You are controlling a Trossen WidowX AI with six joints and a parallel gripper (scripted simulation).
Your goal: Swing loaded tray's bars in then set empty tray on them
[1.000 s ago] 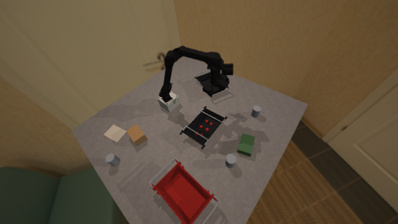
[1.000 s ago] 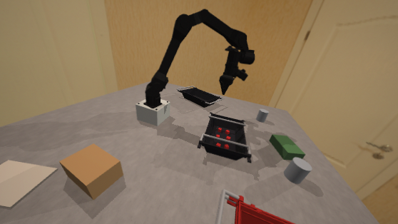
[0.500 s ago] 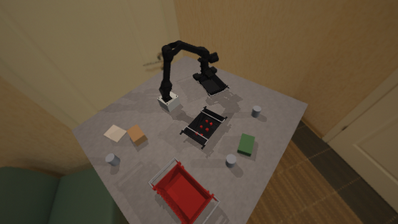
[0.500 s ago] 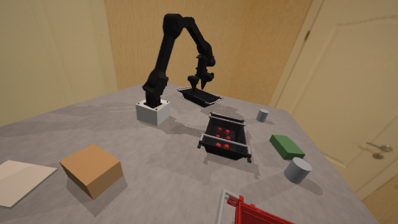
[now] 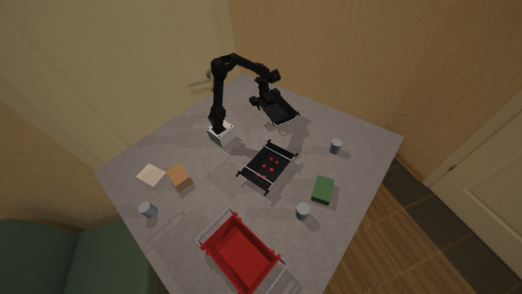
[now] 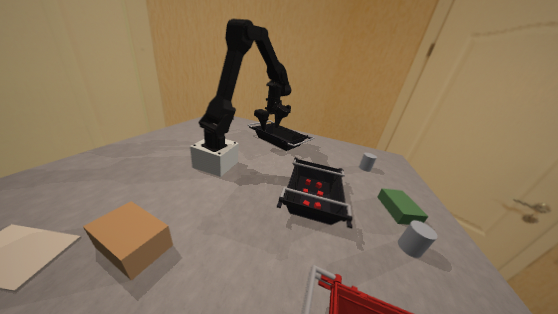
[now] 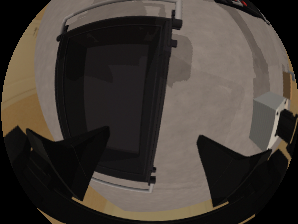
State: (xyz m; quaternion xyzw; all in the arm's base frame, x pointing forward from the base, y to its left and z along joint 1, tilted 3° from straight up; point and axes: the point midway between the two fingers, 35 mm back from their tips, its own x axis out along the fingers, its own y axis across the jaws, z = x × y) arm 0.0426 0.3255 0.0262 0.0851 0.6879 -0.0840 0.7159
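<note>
My gripper tip is 2 cm short of the black tray, 7 cm to the right of it and 4 cm above it. The rest, counted from my gripper tip: brown box (6 cm ahead, 65 cm to the right, 5 cm below); then green block (59 cm ahead, 16 cm to the right, 6 cm below); then beige sheet (10 cm behind, 77 cm to the right, 8 cm below).
</note>
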